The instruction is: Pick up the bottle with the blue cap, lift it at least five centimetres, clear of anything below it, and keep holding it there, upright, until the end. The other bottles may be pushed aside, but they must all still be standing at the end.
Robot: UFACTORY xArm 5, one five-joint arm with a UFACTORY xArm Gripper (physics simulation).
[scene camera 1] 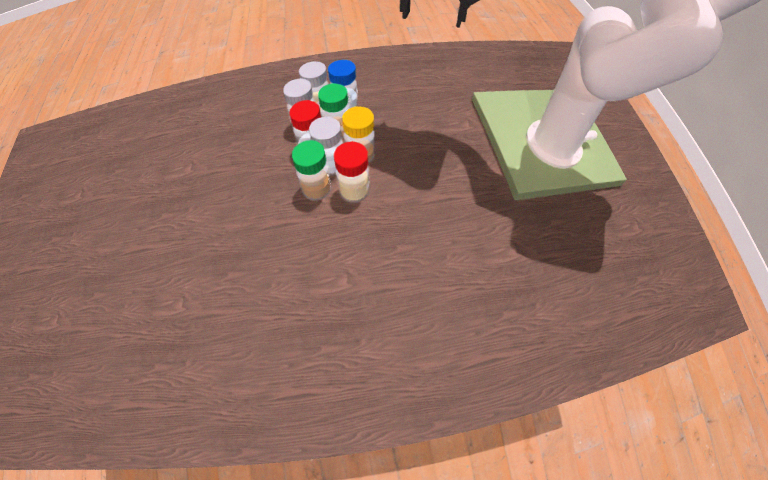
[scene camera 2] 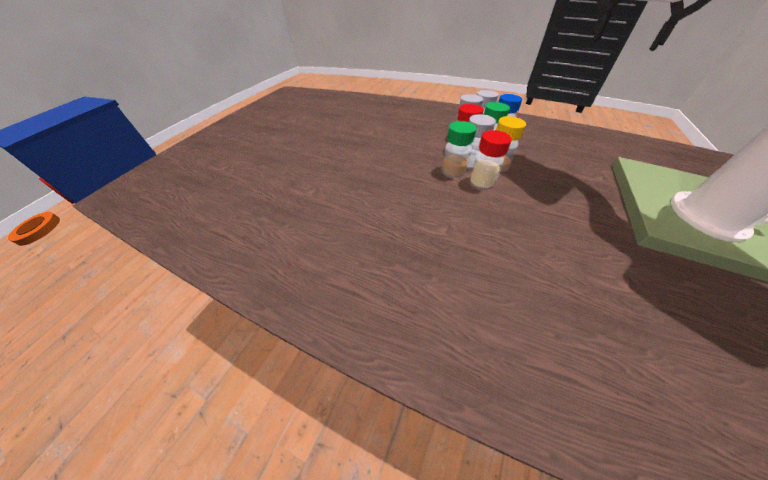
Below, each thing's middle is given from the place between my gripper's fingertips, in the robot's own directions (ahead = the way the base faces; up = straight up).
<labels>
Right now my hand is 180 mm above the blue-capped bottle (scene camera 1: 343, 72), 150 mm short of it and 70 mm to the left of it. From my hand the other things lie so: red-capped bottle (scene camera 1: 303, 113) (240 mm ahead, 180 mm below, 30 mm to the left); yellow-capped bottle (scene camera 1: 358, 122) (180 mm below, 150 mm ahead, 80 mm to the left).
</labels>
